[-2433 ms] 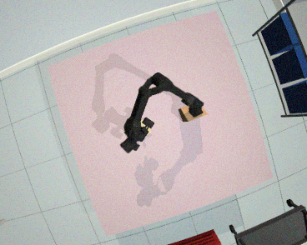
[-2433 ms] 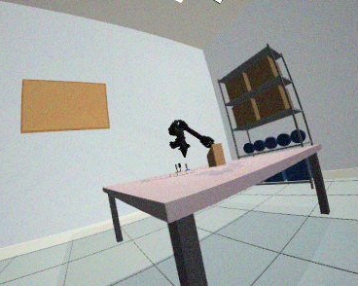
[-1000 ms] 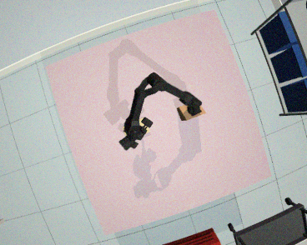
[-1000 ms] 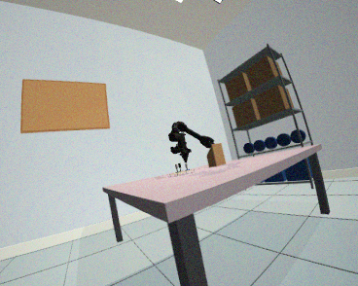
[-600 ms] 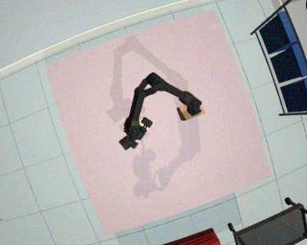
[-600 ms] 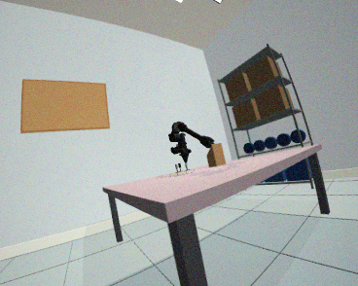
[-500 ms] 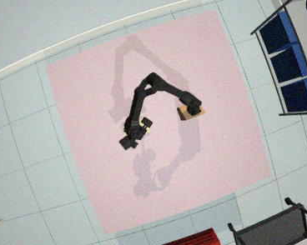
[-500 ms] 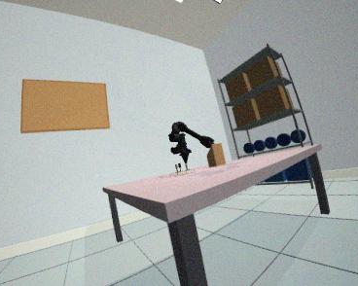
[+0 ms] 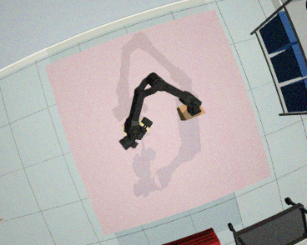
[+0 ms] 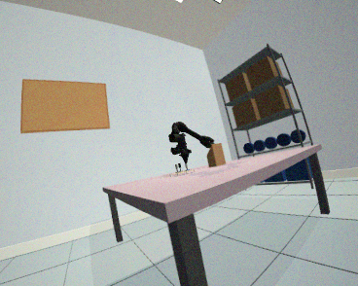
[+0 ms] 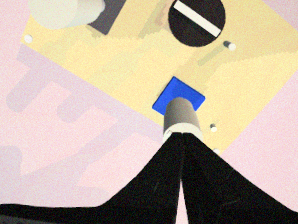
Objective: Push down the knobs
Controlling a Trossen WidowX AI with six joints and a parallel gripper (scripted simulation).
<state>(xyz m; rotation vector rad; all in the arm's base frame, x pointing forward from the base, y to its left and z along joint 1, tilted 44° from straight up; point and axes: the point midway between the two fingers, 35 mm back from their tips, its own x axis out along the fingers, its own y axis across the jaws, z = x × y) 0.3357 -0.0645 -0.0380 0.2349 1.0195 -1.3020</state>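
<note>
My gripper tip is now 10 mm above the potentiometer knob. Round my gripper tip: tan potentiometer 50 mm to the right, 20 mm below, 20 mm ahead.
</note>
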